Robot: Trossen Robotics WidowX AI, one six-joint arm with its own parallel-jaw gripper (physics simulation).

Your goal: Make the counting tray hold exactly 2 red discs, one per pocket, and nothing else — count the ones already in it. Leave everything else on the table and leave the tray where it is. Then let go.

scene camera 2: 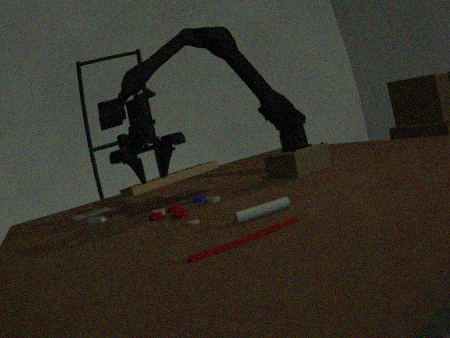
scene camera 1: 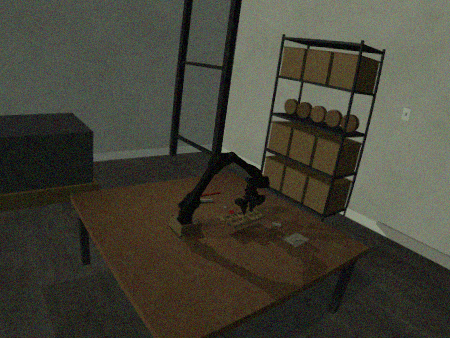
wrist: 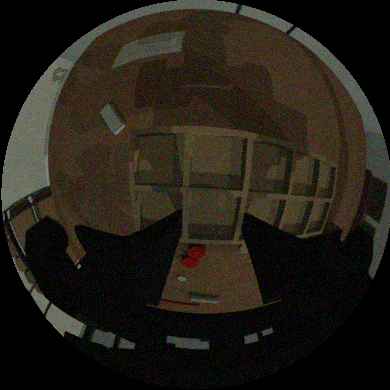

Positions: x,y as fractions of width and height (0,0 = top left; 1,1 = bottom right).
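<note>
My gripper (scene camera 2: 0.35,0.54): holding a wooden counting tray (wrist: 0.55,0.45), nothing else touching it. Gripper (wrist: 0.54,0.55) visible here too.
</note>
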